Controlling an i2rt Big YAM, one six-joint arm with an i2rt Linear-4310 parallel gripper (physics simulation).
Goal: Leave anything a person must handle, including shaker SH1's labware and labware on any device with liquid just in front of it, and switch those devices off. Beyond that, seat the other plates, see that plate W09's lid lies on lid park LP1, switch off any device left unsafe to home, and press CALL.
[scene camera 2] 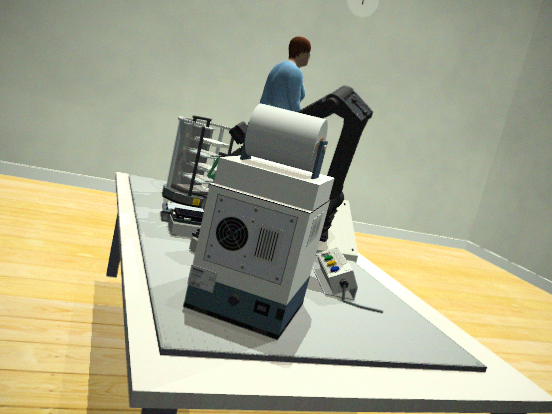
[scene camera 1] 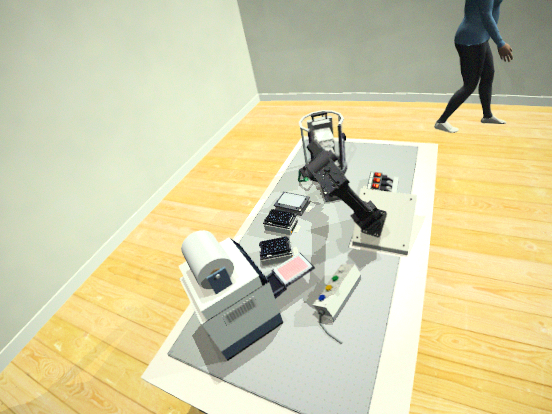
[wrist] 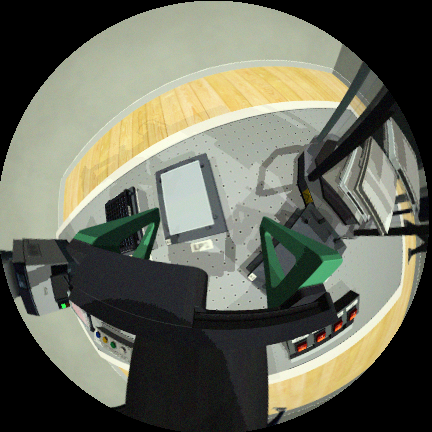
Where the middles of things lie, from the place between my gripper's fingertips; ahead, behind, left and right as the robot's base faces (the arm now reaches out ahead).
My hand is 12 cm above the clear lid (wrist: 186, 203), 7 cm short of it and 6 cm to the right of it. The rest, counted from my hand: plate hotel (scene camera 2: 208, 131) (29 cm to the right, 2 cm ahead, 2 cm above).
